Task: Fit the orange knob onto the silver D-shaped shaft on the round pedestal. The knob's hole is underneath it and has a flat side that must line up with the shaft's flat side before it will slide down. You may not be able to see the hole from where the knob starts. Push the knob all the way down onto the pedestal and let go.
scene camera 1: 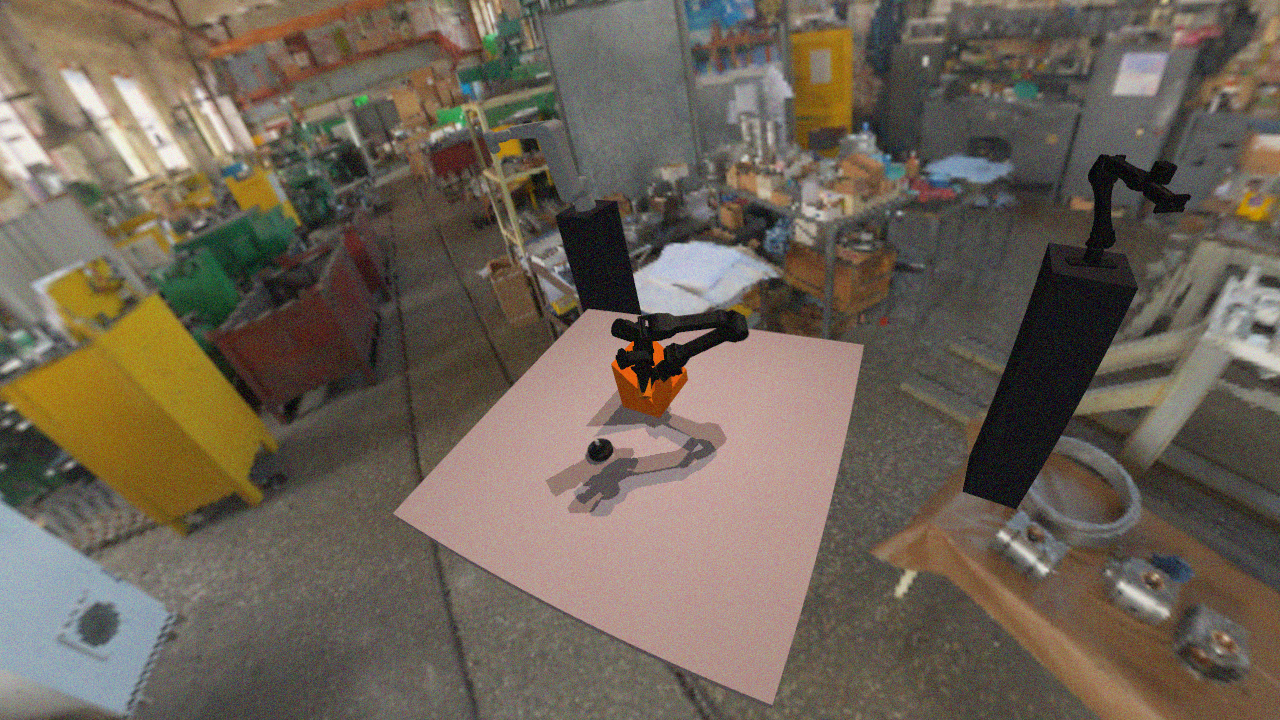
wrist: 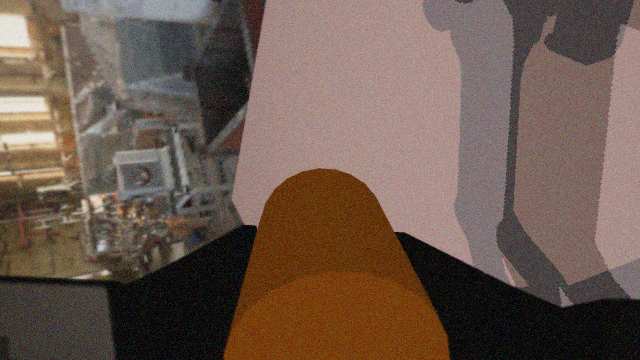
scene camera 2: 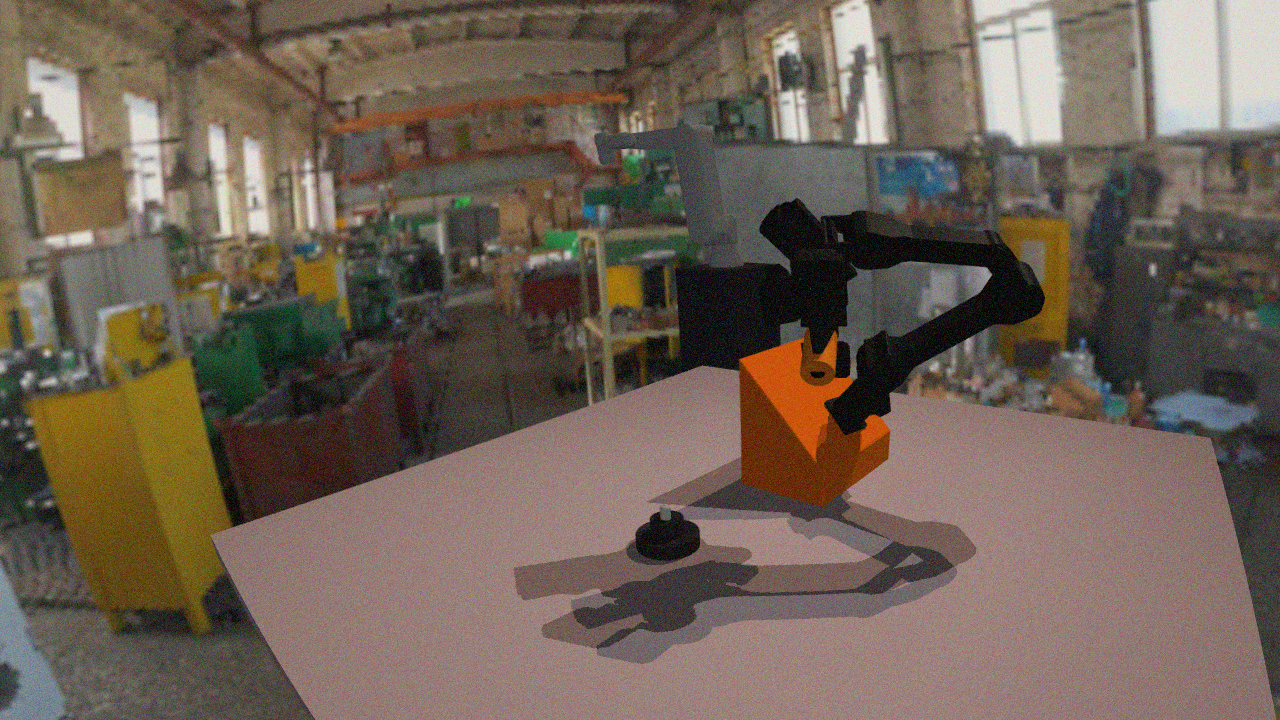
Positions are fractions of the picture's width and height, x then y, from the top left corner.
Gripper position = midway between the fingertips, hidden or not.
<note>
My gripper (scene camera 2: 0.64, 0.51) carries an orange knob (scene camera 2: 0.64, 0.51).
The orange knob also shows in the wrist view (wrist: 0.51, 0.75). My gripper also shows in the wrist view (wrist: 0.51, 0.68).
</note>
